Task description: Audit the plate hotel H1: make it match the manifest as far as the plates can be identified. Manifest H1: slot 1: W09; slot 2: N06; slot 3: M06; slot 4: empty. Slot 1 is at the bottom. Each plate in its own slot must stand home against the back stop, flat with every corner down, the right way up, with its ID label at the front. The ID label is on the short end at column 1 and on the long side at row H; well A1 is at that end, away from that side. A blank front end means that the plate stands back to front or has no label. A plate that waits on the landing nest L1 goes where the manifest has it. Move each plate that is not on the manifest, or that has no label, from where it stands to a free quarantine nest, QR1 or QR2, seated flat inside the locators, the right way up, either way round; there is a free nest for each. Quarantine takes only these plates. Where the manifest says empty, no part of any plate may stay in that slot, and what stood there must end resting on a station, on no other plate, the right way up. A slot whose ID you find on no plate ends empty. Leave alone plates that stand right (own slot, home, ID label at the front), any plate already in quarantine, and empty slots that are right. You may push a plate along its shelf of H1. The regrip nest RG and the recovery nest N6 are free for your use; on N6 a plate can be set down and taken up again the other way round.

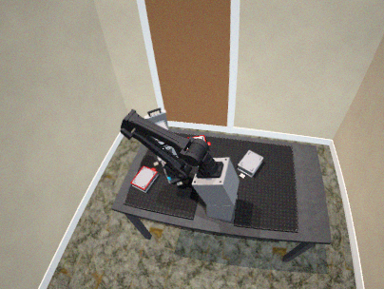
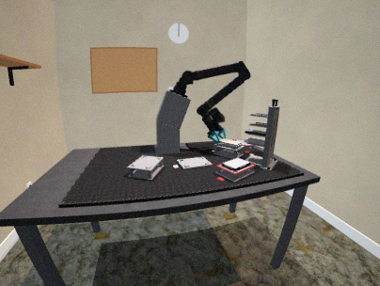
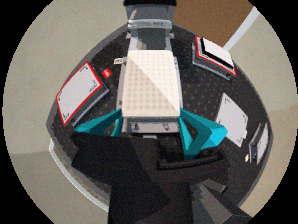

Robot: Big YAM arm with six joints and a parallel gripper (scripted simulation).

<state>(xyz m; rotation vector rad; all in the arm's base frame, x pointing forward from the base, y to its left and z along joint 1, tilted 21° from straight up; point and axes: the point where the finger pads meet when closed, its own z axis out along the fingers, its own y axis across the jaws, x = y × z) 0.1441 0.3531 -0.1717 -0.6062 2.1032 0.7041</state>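
Right now my hand is 50 mm short of the white well plate and 40 mm to the right of it.
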